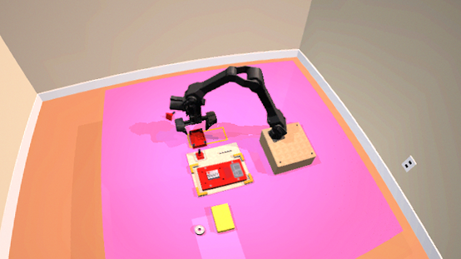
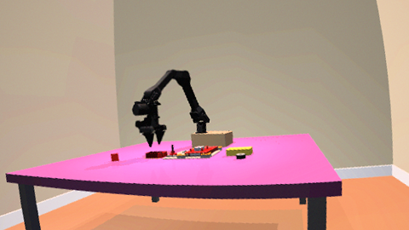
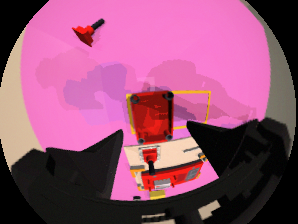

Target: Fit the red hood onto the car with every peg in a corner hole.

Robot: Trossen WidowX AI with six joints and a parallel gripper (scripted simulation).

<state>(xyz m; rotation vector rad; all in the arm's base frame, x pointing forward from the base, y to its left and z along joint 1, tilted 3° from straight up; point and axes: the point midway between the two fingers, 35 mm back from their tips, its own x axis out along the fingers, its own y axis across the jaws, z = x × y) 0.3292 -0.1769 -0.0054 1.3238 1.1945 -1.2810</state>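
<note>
The red hood is 50 mm below my gripper tip. The rest, counted from my gripper tip: yellow block 420 mm to the left, 50 mm ahead, 40 mm below.
</note>
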